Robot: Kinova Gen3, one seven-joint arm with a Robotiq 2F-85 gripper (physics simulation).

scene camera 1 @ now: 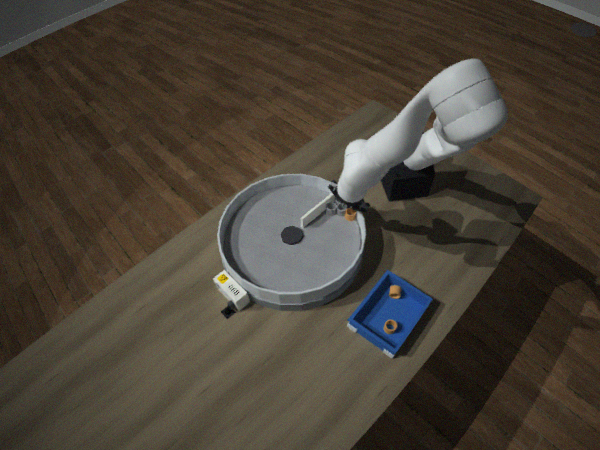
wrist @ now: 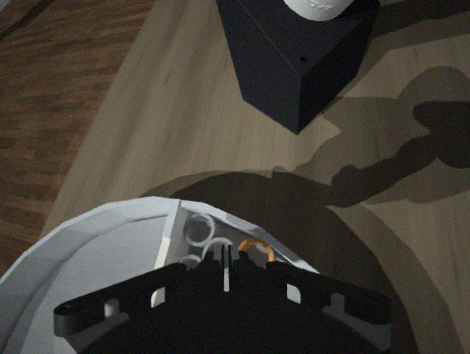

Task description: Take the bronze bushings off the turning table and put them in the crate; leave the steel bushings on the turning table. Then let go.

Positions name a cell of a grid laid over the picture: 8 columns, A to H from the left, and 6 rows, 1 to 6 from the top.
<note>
In view: my gripper (wrist: D5), a grey turning table (wrist: C5) and a blue crate (scene camera 1: E5).
</note>
